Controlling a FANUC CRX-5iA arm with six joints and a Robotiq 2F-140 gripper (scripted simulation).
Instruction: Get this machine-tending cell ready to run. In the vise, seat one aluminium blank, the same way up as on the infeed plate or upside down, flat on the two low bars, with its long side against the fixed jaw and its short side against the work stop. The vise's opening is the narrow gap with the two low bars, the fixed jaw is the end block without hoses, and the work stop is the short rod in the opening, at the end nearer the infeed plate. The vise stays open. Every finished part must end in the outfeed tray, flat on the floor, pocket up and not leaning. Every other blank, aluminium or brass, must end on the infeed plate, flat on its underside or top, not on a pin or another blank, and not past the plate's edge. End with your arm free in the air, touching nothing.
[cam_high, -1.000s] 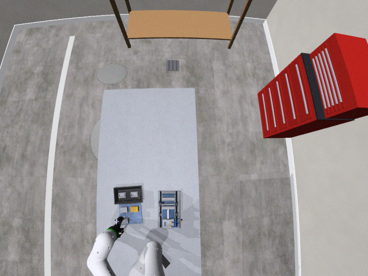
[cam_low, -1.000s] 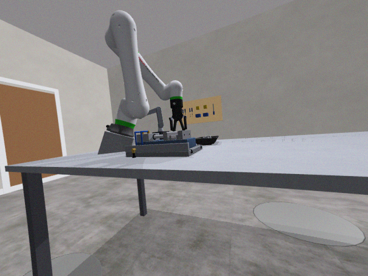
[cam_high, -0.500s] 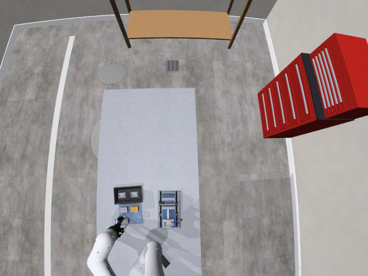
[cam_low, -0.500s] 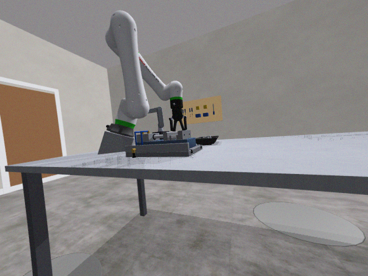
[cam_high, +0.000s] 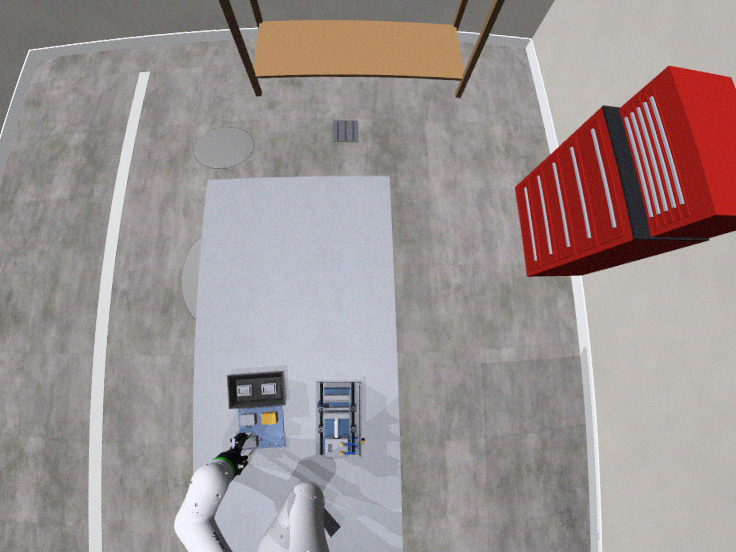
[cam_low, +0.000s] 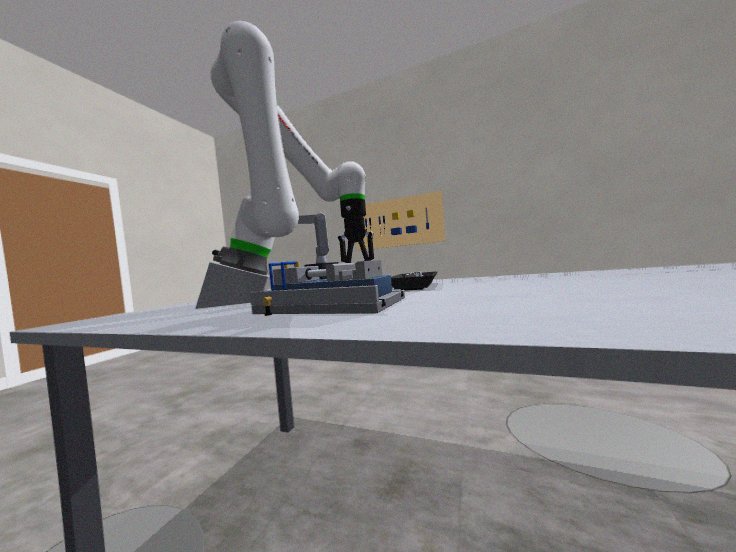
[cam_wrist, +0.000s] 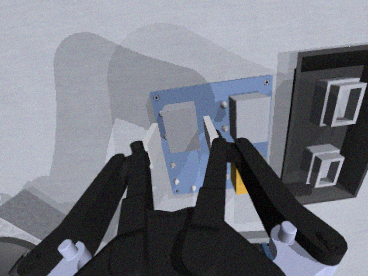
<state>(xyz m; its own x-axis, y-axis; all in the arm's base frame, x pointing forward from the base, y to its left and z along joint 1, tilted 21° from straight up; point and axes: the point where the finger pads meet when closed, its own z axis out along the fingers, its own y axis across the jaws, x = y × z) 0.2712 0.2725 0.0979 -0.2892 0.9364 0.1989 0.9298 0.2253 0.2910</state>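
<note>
My hand is 23 cm short of the black work stop rod, 27 cm to the left of it and 3 cm below it. From my hand the other things lie so: blue infeed plate (6 cm ahead, 3 cm to the right, 6 cm below); then hose-end block (8 cm ahead, 35 cm to the right, 1 cm above); then brass blank (11 cm ahead, 6 cm to the right, 4 cm below).
</note>
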